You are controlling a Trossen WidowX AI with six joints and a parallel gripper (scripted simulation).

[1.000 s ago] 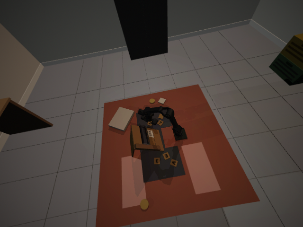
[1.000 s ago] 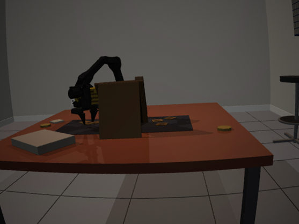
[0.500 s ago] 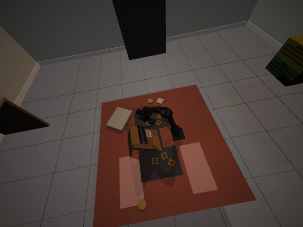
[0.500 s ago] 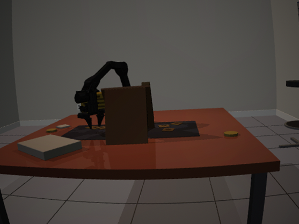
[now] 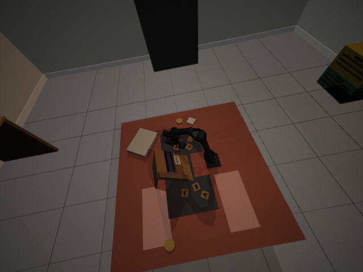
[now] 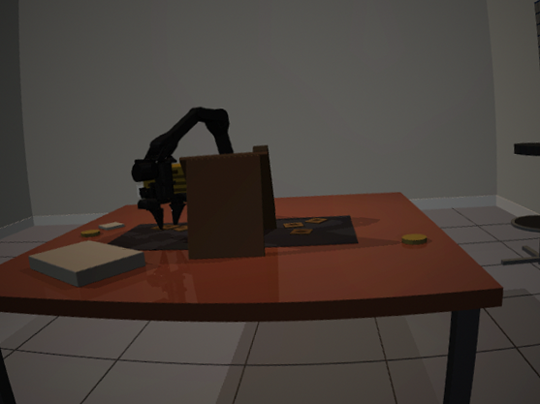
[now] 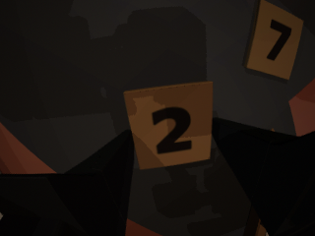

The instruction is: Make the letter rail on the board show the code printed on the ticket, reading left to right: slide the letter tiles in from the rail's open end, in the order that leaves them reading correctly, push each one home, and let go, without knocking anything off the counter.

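My gripper tip is 160 mm to the right of the white ticket, 70 mm below it and 40 mm short of it. Also, from my gripper tip: book (290 mm ahead, 200 mm to the right, 10 mm below); then dark mat (200 mm to the left, 40 mm behind, 30 mm below); then tile (right at my gripper tip).
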